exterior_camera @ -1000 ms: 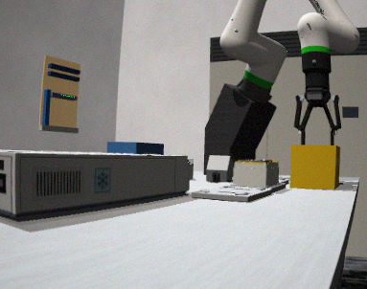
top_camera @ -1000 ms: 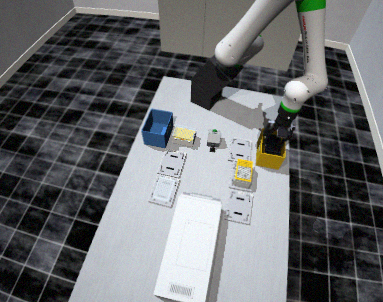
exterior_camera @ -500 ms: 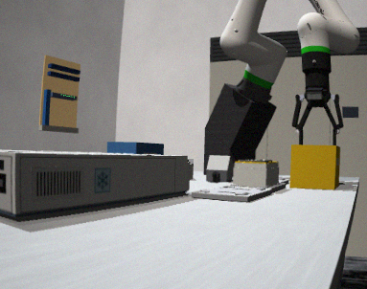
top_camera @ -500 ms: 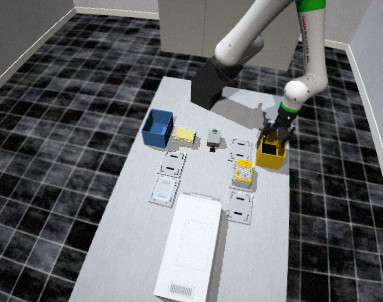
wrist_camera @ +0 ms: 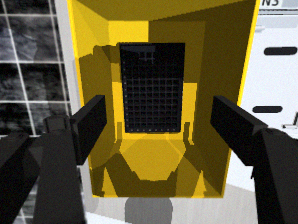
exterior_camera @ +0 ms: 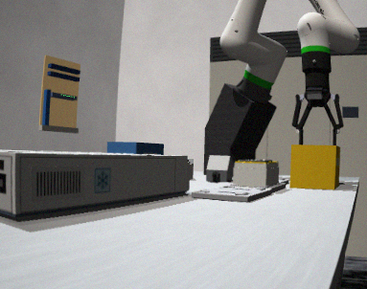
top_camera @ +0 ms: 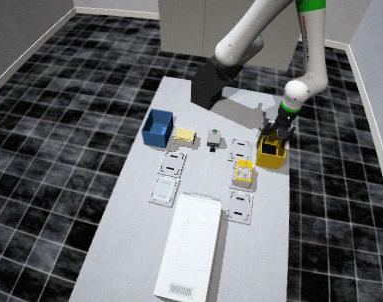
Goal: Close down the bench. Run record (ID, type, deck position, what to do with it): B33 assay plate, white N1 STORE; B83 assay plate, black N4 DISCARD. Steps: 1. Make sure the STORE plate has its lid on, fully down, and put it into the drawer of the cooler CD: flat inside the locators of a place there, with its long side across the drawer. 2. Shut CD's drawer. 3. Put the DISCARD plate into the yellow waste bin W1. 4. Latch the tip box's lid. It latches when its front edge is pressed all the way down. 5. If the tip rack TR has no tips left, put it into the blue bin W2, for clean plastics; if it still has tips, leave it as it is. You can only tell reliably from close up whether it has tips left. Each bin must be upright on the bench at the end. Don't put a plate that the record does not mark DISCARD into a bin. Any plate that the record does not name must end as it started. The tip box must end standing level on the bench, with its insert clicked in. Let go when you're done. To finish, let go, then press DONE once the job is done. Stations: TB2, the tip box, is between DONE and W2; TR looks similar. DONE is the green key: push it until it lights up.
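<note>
The green done key lies 330 mm to the right of my hand, 60 mm below it and 30 mm behind it. Round my hand: black assay plate: 120 mm below, 10 mm behind; yellow-topped tip holder: 180 mm ahead, 130 mm to the right, 70 mm below; yellow bin W1: 90 mm below.
</note>
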